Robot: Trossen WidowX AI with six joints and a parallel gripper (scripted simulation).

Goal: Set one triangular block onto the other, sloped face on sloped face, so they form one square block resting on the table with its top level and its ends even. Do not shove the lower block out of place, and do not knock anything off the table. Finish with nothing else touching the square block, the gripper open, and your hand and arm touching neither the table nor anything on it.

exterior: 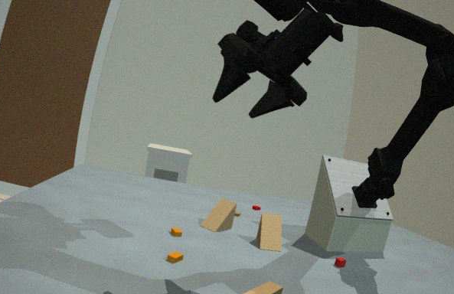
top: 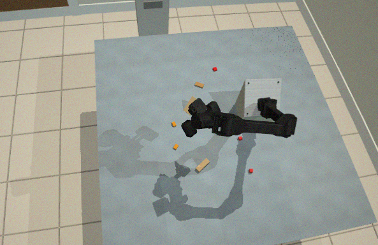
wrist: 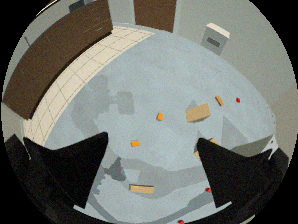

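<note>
My gripper tip is 70 mm past the tan triangular block, 210 mm to the left of it and 250 mm above it. Round my gripper tip: flat tan plank: 60 mm behind, 130 mm to the left, 260 mm below.
</note>
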